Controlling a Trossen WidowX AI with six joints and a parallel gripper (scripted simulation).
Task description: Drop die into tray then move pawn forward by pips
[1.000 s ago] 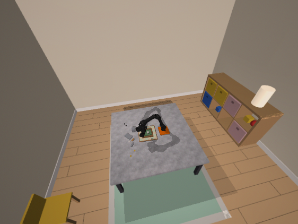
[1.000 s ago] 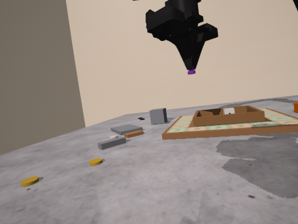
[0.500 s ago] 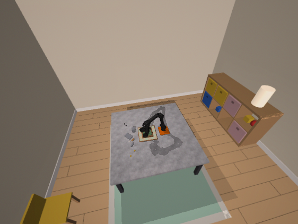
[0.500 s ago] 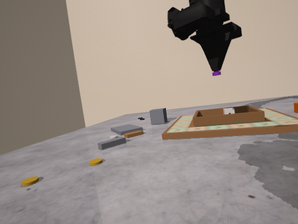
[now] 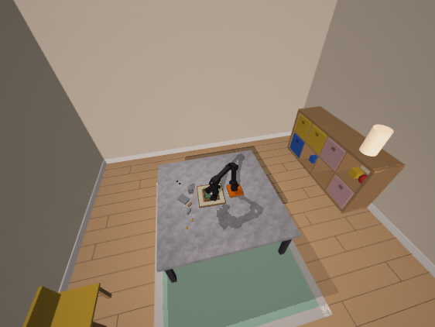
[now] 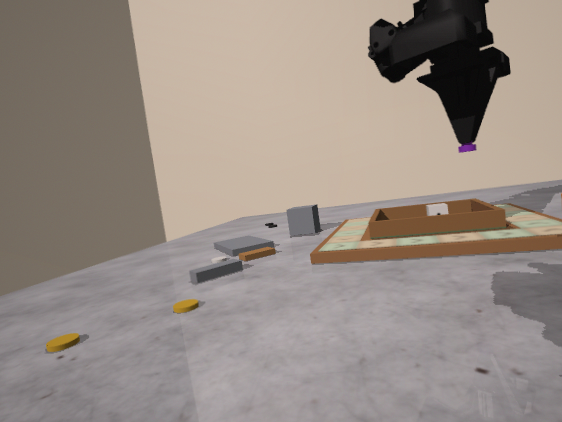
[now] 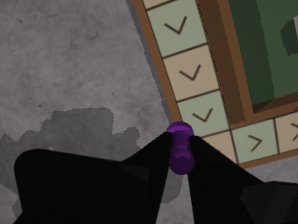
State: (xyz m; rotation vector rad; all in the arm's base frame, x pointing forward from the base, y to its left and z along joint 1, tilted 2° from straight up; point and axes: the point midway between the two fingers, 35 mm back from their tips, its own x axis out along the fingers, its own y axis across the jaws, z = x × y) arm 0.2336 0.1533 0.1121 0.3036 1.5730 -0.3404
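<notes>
The white die lies 13 cm to the right of my gripper tip, 9 cm below it and 3 cm ahead of it. Round my gripper tip: grey bar (29 cm ahead, 11 cm below, 5 cm to the left); then grey cube (26 cm ahead, 23 cm to the right, 9 cm below); then purple pawn (1 cm above).
</notes>
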